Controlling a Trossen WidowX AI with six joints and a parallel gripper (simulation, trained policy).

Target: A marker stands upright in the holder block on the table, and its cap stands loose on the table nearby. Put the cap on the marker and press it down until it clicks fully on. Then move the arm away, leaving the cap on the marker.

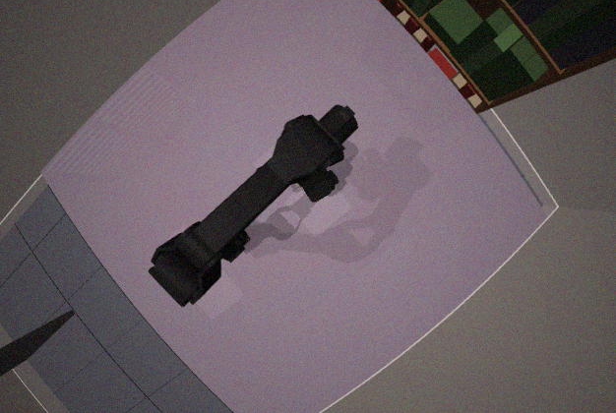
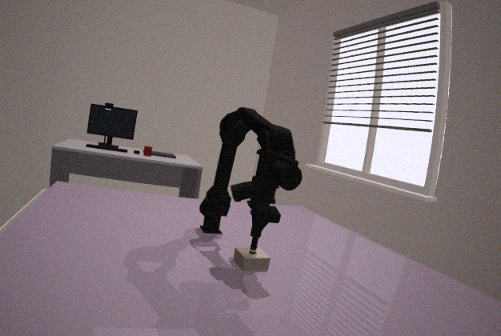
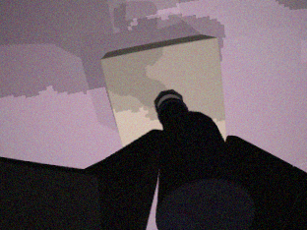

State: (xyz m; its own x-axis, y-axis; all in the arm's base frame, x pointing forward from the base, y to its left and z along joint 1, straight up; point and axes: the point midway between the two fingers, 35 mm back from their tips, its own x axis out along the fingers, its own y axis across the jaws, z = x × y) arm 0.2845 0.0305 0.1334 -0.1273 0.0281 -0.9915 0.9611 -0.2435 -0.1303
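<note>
The dark marker lies 3 cm below my gripper tip. Round my gripper tip: black marker cap (2 cm above); then holder block (8 cm below).
</note>
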